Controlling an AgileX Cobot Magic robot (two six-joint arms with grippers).
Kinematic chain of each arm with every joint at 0, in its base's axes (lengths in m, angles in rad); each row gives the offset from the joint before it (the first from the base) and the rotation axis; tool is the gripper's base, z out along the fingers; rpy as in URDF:
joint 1: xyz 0 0 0.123 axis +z
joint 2: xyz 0 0 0 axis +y
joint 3: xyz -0.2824 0 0.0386 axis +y
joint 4: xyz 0.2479 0 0.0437 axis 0.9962 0 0.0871
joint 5: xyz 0 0 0 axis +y
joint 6: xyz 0.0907 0 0.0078 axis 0.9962 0 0.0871
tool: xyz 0 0 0 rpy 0 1.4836 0
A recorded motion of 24 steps. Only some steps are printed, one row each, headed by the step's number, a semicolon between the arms.
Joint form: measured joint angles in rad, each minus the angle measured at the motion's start. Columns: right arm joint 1, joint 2, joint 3, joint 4, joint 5, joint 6; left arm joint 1, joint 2, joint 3, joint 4, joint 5, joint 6.
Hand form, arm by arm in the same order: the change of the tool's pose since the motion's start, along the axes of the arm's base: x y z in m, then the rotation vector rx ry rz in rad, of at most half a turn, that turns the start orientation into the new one. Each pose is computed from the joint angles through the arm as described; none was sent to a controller.
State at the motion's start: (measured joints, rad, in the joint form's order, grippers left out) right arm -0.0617 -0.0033 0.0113 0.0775 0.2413 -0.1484; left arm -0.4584 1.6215 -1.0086 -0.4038 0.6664 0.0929
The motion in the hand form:
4: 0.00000 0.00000 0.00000 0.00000 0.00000 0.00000; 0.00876 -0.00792 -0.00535 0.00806 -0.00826 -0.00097
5: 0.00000 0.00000 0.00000 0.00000 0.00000 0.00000; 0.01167 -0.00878 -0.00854 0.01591 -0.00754 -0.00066
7: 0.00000 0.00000 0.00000 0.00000 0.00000 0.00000; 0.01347 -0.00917 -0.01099 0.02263 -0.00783 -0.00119
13: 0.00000 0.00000 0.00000 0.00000 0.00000 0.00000; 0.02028 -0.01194 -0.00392 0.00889 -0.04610 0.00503
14: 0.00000 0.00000 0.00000 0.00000 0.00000 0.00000; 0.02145 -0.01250 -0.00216 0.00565 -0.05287 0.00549
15: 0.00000 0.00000 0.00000 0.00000 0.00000 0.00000; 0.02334 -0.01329 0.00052 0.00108 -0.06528 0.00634
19: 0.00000 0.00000 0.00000 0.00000 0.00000 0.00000; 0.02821 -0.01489 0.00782 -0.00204 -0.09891 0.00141
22: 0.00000 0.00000 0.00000 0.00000 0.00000 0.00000; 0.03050 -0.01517 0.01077 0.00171 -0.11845 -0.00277
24: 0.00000 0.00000 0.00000 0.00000 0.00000 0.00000; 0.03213 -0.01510 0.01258 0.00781 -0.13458 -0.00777
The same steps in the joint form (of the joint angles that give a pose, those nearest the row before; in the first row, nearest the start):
4: 0.0000 0.0000 0.0000 0.0000 0.0000 0.0000; -0.0140 0.0443 -0.0327 0.0152 -0.0206 -0.0156
5: 0.0000 0.0000 0.0000 0.0000 0.0000 0.0000; -0.0139 0.0596 -0.0397 0.0233 -0.0258 -0.0188
7: 0.0000 0.0000 0.0000 0.0000 0.0000 0.0000; -0.0140 0.0696 -0.0430 0.0303 -0.0305 -0.0207
13: 0.0000 0.0000 0.0000 0.0000 0.0000 0.0000; -0.0140 0.0735 -0.0731 0.0344 -0.0464 -0.0239
14: 0.0000 0.0000 0.0000 0.0000 0.0000 0.0000; -0.0139 0.0735 -0.0796 0.0344 -0.0476 -0.0239
15: 0.0000 0.0000 0.0000 0.0000 0.0000 0.0000; -0.0139 0.0735 -0.0891 0.0354 -0.0514 -0.0239
19: 0.0000 0.0000 0.0000 0.0000 0.0000 0.0000; -0.0139 0.0735 -0.1161 0.0491 -0.0560 -0.0239
22: 0.0000 0.0000 0.0000 0.0000 0.0000 0.0000; -0.0139 0.0735 -0.1267 0.0625 -0.0614 -0.0246
24: 0.0000 0.0000 0.0000 0.0000 0.0000 0.0000; -0.0139 0.0735 -0.1332 0.0762 -0.0667 -0.0246

